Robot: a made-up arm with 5 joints.
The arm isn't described. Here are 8 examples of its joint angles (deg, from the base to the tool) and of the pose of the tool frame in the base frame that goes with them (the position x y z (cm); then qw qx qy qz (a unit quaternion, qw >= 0)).
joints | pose
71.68 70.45 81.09 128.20 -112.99 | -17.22 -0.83 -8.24 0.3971 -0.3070 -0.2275 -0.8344
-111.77 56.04 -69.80 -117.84 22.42 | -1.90 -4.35 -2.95 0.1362 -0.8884 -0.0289 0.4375
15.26 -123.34 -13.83 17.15 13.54 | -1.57 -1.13 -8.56 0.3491 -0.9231 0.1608 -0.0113
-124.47 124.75 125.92 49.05 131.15 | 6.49 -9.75 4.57 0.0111 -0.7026 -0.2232 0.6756
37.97 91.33 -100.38 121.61 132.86 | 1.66 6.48 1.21 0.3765 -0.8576 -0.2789 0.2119
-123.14 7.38 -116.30 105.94 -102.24 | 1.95 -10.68 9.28 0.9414 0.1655 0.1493 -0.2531
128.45 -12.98 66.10 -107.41 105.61 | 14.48 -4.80 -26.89 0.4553 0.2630 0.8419 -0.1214
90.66 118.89 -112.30 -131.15 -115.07 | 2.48 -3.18 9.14 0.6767 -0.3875 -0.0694 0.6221
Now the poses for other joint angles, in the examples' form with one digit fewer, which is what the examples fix.
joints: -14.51 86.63 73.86 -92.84 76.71
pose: -29.5 -20.8 5.6 0.438 0.543 -0.470 -0.541
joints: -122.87 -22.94 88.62 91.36 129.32
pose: -10.1 -0.4 28.5 0.296 -0.138 -0.945 0.036
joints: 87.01 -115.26 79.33 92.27 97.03
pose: 5.2 -21.5 -12.2 0.579 -0.049 0.106 -0.807
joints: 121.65 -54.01 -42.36 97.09 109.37
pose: 18.3 -17.3 1.6 0.508 -0.643 0.444 -0.363
